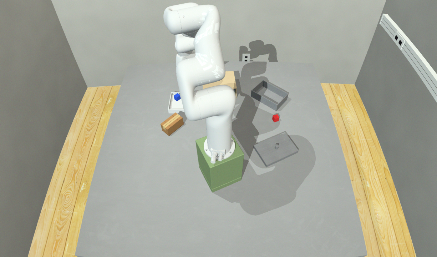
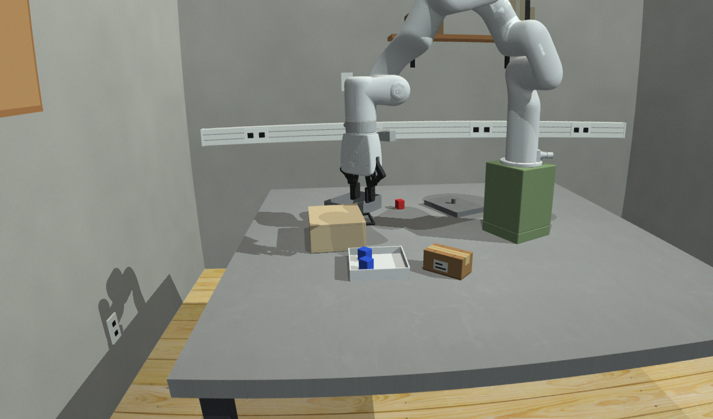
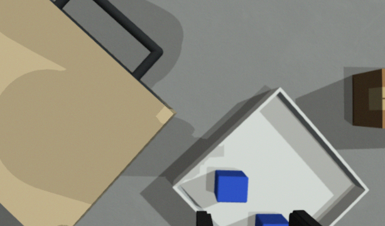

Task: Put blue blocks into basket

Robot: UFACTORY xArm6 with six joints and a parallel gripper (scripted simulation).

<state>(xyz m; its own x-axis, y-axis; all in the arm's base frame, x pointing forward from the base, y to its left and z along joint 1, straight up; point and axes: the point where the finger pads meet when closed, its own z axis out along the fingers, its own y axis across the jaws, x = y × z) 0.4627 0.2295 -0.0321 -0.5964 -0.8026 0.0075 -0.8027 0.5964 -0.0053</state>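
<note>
The grey metal lid lies 30 cm behind my hand, 49 cm to the right of it and 17 cm below it. From my hand the other things lie so: light wooden cabinet (8 cm ahead, 15 cm to the right, 15 cm below); brown cardboard box (21 cm behind, 6 cm to the left, 15 cm below); white basket (4 cm behind, 4 cm to the left, 17 cm below).
</note>
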